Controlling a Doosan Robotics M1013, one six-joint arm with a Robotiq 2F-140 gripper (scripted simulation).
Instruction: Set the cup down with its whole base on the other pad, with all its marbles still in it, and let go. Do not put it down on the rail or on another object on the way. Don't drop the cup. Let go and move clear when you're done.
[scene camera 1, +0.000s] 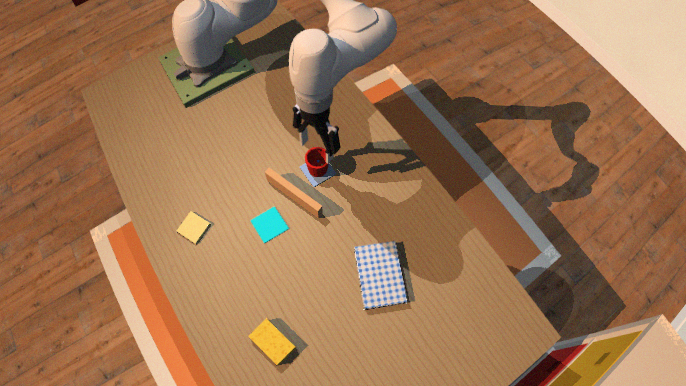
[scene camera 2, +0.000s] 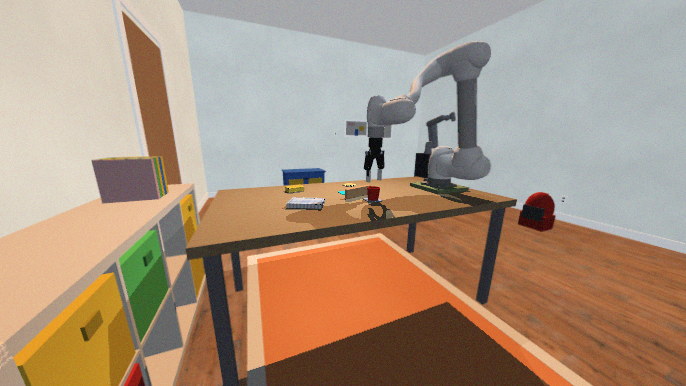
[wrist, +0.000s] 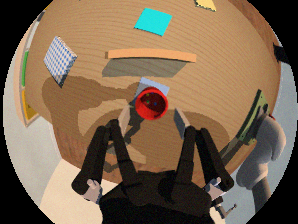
I see my gripper (scene camera 1: 316, 151), a red cup (wrist: 149, 111) and a cyan pad (scene camera 1: 269, 224).
My gripper is seen too in the wrist view (wrist: 152, 112).
